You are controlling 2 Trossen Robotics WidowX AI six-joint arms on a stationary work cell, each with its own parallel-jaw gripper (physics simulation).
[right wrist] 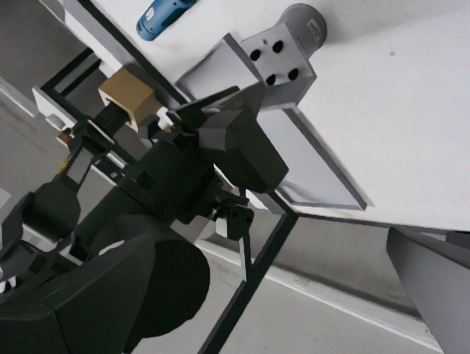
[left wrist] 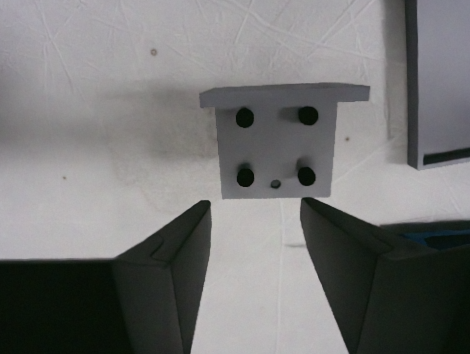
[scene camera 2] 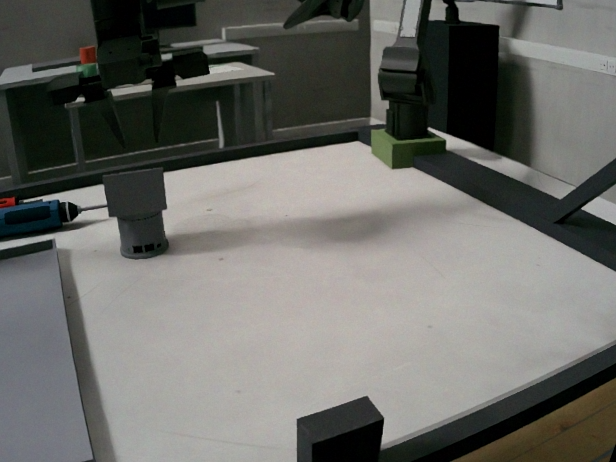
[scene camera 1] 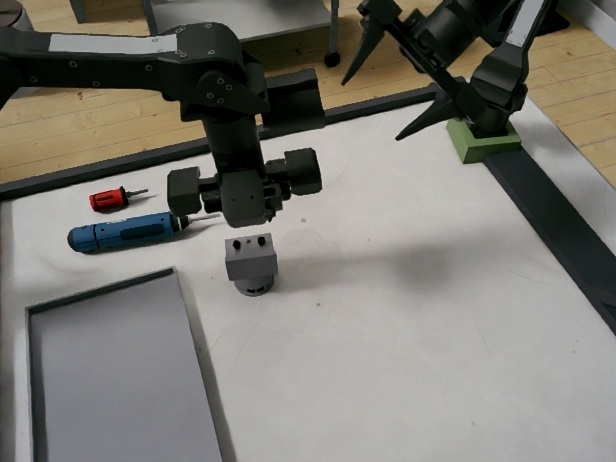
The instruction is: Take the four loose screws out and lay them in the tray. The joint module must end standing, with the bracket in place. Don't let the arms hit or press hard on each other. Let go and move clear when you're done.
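Note:
The grey joint module stands upright on the table, with the grey bracket on top. Four black screw heads show on the bracket, among them one screw at a corner. The flat grey tray lies beside the module. My left gripper is partly open and empty, above the bracket; its fingertips are hidden in scene camera 1. My right gripper is wide open and empty, high over the far side.
A blue power screwdriver and a small red screwdriver lie beyond the tray. A green block sits under an arm's base at the far corner. A dark frame edges the table.

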